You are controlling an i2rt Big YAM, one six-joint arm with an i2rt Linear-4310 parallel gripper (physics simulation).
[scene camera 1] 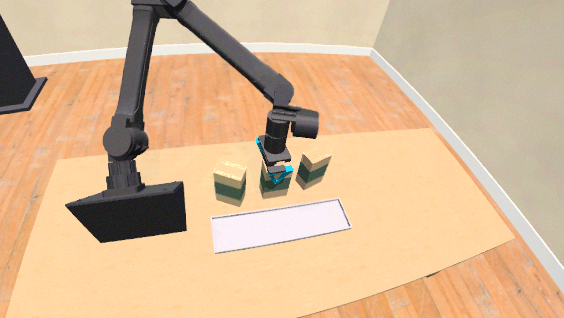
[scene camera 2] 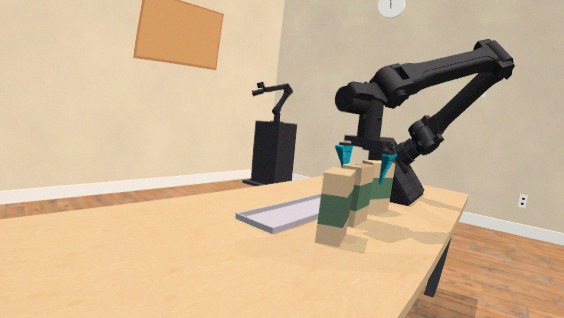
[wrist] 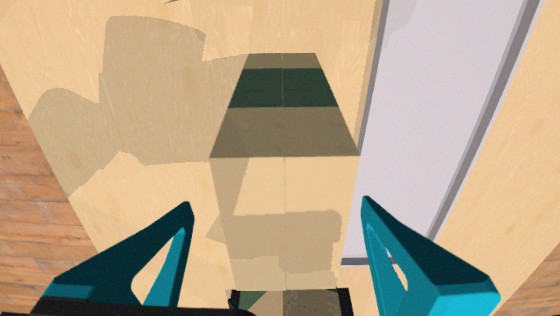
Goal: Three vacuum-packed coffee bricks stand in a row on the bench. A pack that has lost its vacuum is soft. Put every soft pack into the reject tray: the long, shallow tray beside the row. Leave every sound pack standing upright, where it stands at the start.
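Frame: origin at the arm's base, x right, y ahead, z up, level; millimetres.
Where they show: gripper, fingertip midpoint: [scene camera 1: 270, 170] [scene camera 2: 362, 179] [wrist: 275, 207]; arm's base, link origin: [scene camera 1: 125, 192] [scene camera 2: 398, 158].
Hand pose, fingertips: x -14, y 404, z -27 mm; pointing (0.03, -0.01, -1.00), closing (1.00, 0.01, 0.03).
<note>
Each offset is from my fingertips to the centre of the thing. Level surfaces: height alone.
Three tan packs with green bands stand upright in a row. The left pack {dx +0, dy -122, dz -35 mm} [scene camera 1: 230, 192] [scene camera 2: 380, 206] [wrist: 310, 302] is nearest the arm's base. The middle pack {dx +6, dy +16, dz -35 mm} [scene camera 1: 275, 192] [scene camera 2: 362, 195] [wrist: 285, 130] stands beneath the gripper. The right pack {dx -8, dy +150, dz -35 mm} [scene camera 1: 313, 172] [scene camera 2: 334, 207] stands turned at the far end and does not show in the wrist view. My gripper [scene camera 1: 274, 172] [scene camera 2: 363, 174] [wrist: 275, 207] is open, its fingertips around the middle pack's top, one on each side. Which pack is soft cannot be told by sight. The reject tray {dx +131, dy +9, dz -113 mm} [scene camera 1: 280, 225] [scene camera 2: 280, 215] [wrist: 430, 100] is empty.
The arm's black base block [scene camera 1: 140, 210] stands on the bench {dz -105 mm} [scene camera 1: 410, 200] beyond the left pack. The tray runs alongside the row, close to the packs. A second small arm stands on a dark pedestal [scene camera 2: 274, 150] in the background.
</note>
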